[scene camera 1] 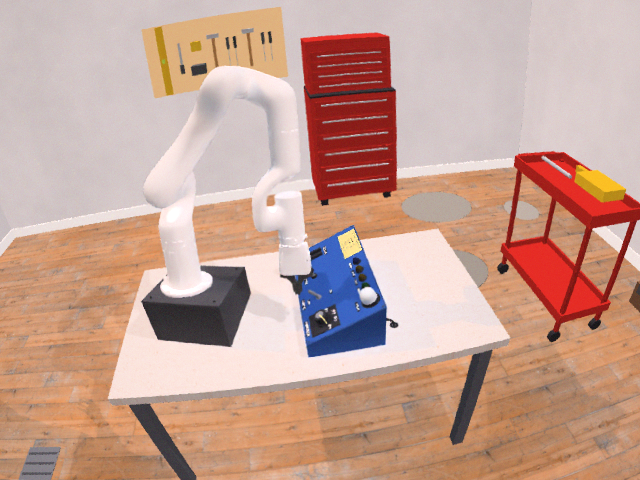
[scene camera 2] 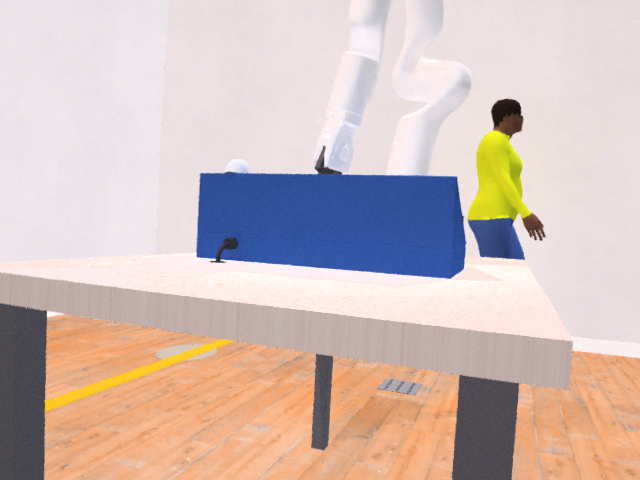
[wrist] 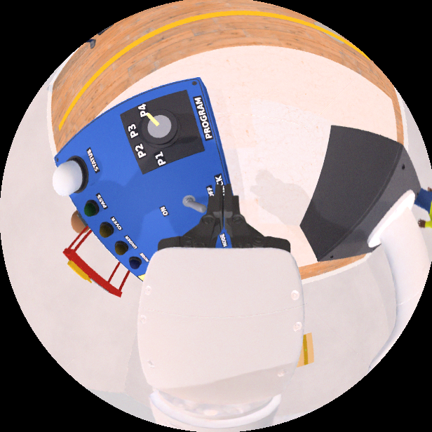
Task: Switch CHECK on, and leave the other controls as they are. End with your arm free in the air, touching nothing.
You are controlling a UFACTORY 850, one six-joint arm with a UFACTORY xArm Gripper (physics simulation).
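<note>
The blue console (scene camera 1: 338,276) (scene camera 2: 325,222) (wrist: 145,192) stands on the table with its sloped face toward the arm's base. The CHECK toggle's grey lever (scene camera 1: 314,294) (wrist: 195,203) leans toward the OFF label (wrist: 209,191), away from the ON label (wrist: 164,211). My gripper (scene camera 1: 297,291) (wrist: 223,193) is shut and empty. Its tips are beside the lever on the OFF side, over the console's lower edge, and partly cover the CHECK label. Whether they touch the lever or panel cannot be told. In the scene camera 2 view the console hides the tips and the lever.
The PROGRAM knob (scene camera 1: 320,317) (wrist: 159,126) points to P4. A white STATUS dome (scene camera 1: 368,295) (scene camera 2: 237,165) (wrist: 67,178) and small round lamps line the upper edge. A MODE label (wrist: 223,240) shows between the finger linkages. The arm's black base block (scene camera 1: 191,320) (wrist: 350,190) stands nearby.
</note>
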